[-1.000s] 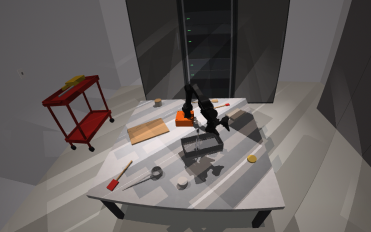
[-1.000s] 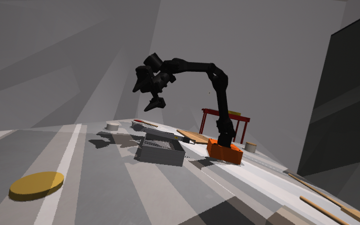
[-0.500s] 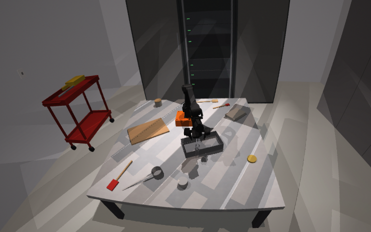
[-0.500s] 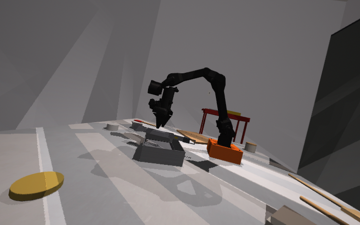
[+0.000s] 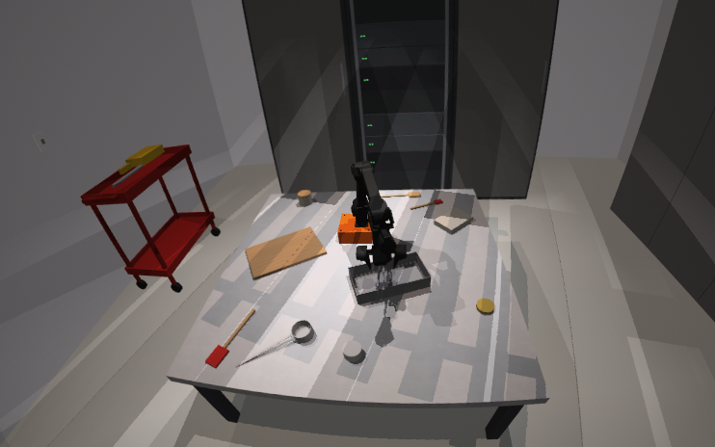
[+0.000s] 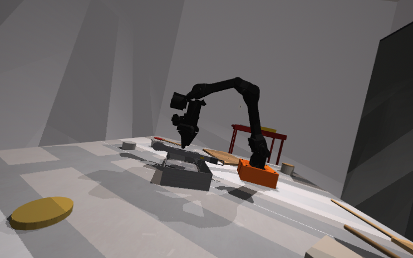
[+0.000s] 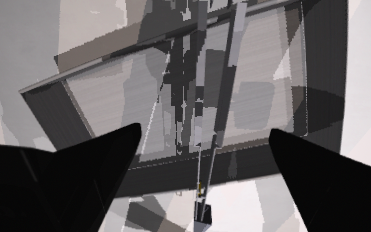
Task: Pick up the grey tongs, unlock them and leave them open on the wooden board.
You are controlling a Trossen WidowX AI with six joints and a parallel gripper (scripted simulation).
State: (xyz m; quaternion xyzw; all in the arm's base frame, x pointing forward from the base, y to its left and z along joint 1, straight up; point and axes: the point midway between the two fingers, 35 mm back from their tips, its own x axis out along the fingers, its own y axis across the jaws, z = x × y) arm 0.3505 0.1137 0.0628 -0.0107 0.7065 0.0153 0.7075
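The roasting tin is 7 cm below my gripper tip, 2 cm to the left of it and 2 cm behind it. From my gripper tip the other things lie so: pale puck: 33 cm ahead, 9 cm to the right, 8 cm below; then wooden board: 49 cm to the right, 21 cm behind, 9 cm below; then pale block: 45 cm behind, 35 cm to the left, 9 cm below.
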